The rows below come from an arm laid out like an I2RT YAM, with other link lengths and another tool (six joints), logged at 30 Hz.
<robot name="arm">
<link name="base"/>
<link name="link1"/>
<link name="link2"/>
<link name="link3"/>
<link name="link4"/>
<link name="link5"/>
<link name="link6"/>
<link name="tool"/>
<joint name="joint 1" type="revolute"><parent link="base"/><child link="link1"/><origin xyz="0.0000 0.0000 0.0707"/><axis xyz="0 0 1"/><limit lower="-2.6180" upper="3.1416"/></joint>
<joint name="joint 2" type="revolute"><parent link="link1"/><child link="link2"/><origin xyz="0.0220 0.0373 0.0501"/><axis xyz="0 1 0"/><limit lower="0.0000" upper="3.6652"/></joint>
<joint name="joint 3" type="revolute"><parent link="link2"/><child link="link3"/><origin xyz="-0.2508 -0.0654 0.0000"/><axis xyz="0 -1 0"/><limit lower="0.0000" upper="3.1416"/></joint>
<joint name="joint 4" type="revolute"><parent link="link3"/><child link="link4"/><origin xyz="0.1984 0.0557 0.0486"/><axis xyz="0 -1 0"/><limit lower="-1.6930" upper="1.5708"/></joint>
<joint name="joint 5" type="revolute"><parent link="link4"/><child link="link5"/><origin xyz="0.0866 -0.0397 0.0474"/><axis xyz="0 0 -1"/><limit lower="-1.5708" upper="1.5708"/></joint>
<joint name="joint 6" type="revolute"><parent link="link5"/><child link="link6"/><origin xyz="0.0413 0.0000 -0.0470"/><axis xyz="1 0 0"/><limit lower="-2.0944" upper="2.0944"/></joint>
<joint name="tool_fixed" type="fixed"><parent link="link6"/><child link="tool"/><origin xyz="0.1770 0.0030 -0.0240" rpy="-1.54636 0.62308 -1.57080"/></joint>
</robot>
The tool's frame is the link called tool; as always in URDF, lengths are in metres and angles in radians.
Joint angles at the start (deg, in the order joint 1, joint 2, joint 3, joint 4, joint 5, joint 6): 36.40 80.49 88.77 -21.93 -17.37 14.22
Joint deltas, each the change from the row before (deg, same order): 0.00 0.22 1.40 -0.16 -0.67 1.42; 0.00 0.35 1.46 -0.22 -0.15 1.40; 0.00 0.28 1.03 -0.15 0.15 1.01; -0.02 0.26 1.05 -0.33 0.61 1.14; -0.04 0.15 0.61 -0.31 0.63 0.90; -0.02 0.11 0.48 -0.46 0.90 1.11; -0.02 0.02 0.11 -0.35 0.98 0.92; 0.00 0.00 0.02 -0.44 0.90 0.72
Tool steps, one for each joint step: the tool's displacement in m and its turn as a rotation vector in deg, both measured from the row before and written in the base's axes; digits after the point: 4 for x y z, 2 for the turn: -0.0018 0.0023 0.0095 1.53 0.40 0.34; 0.0001 0.0014 0.0085 1.34 0.42 -0.13; 0.0009 0.0005 0.0057 0.90 0.31 -0.34; 0.0022 -0.0008 0.0051 0.83 0.47 -0.82; 0.0021 -0.0013 0.0023 0.52 0.53 -0.82; 0.0024 -0.0019 0.0008 0.47 0.85 -1.10; 0.0026 -0.0023 -0.0010 0.26 0.81 -1.15; 0.0021 -0.0022 -0.0021 0.06 0.79 -1.02
